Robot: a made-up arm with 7 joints. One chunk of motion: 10 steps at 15 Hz.
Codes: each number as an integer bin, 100 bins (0 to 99) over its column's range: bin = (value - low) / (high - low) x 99, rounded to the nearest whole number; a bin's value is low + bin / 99 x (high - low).
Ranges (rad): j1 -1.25..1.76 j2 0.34..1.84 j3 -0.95..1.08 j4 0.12..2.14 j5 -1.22..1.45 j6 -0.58..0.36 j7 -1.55..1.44
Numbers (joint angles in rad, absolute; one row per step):
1: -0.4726 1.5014 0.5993 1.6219 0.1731 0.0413 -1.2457
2: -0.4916 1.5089 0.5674 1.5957 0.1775 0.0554 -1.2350
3: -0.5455 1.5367 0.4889 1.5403 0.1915 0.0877 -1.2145
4: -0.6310 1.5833 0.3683 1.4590 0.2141 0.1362 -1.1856
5: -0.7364 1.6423 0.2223 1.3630 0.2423 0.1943 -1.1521
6: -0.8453 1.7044 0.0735 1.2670 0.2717 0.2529 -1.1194
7: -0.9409 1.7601 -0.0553 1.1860 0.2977 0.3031 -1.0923
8: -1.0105 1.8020 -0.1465 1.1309 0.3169 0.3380 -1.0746
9: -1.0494 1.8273 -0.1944 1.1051 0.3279 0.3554 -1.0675
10: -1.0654 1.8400 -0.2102 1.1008 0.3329 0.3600 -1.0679
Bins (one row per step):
1: 26 77 76 74 52 65 10
2: 25 77 74 72 52 67 10
3: 23 79 70 70 52 70 11
4: 20 82 64 66 53 75 12
5: 17 86 57 61 54 82 13
6: 13 90 50 56 55 88 14
7: 10 94 44 52 56 93 15
8: 8 96 39 50 57 97 16
9: 7 98 37 48 57 99 16
10: 6 99 36 48 58 99 16

